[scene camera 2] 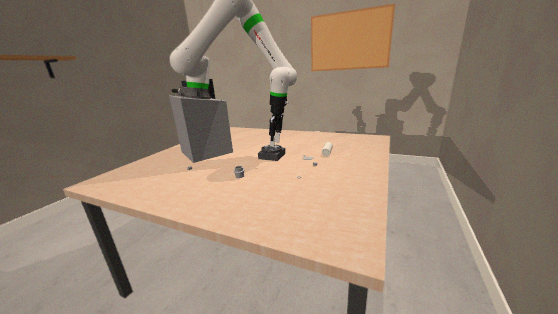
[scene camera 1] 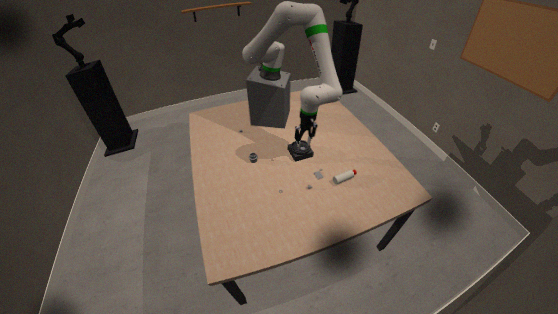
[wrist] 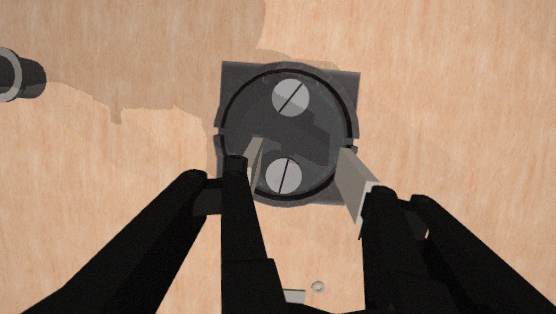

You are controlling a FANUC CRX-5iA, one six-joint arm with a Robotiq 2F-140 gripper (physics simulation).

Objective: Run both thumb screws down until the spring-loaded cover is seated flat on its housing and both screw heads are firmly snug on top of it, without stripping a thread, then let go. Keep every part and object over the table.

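Pixels of known places: gripper, fingertip midpoint: (scene camera 2: 274,144) (scene camera 1: 303,145) (wrist: 299,159); arm's base, link origin: (scene camera 2: 197,98) (scene camera 1: 270,75).
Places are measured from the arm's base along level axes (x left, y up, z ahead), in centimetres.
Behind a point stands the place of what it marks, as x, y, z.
The black square housing (scene camera 1: 302,156) @[2.2, -32.3, 52.5] (scene camera 2: 270,156) @[-2.6, -32.9, 48.0] (wrist: 232,74) @[-1.6, -31.3, 41.0] stands on the table. The round dark cover (wrist: 245,110) @[0.0, -30.1, 44.1] lies inside its ring. Two slotted grey screw heads show on the cover in the wrist view: the upper screw (wrist: 290,97) @[3.7, -28.8, 42.8], with a diagonal slot, and the lower screw (wrist: 283,176) @[3.6, -28.7, 49.3], with a near-upright slot. Whether the cover is seated flat cannot be told. My gripper (scene camera 1: 304,142) @[4.8, -27.9, 47.6] (scene camera 2: 274,142) @[4.8, -27.9, 47.6] (wrist: 299,159) @[4.8, -27.9, 47.6] is partly open and empty above the cover. Its fingertips stand on either side of the lower screw, the left one nearer to it.
A white bottle (scene camera 1: 344,177) @[16.8, -31.0, 78.2] (scene camera 2: 327,149) @[11.6, -30.9, 77.8] with a red cap lies beyond a small bracket (scene camera 1: 319,174) @[6.5, -35.0, 67.6] (scene camera 2: 308,158) @[5.1, -35.0, 68.3]. A small ring (scene camera 1: 280,191) @[-19.5, -35.1, 71.6] (scene camera 2: 299,177) @[-19.4, -35.1, 71.6] and a small grey part (scene camera 1: 309,187) @[-3.8, -33.8, 75.2] (scene camera 2: 315,164) @[-4.2, -34.2, 74.9] lie nearby. A grey collar (scene camera 1: 253,157) @[-26.6, -30.9, 43.9] (scene camera 2: 239,172) @[-28.5, -32.0, 43.6] (wrist: 32,78) @[-24.1, -33.6, 42.1] and the grey pedestal (scene camera 1: 269,102) @[-5.1, -14.1, 12.5] (scene camera 2: 205,130) @[-9.4, -17.5, 10.0] also stand on the table.
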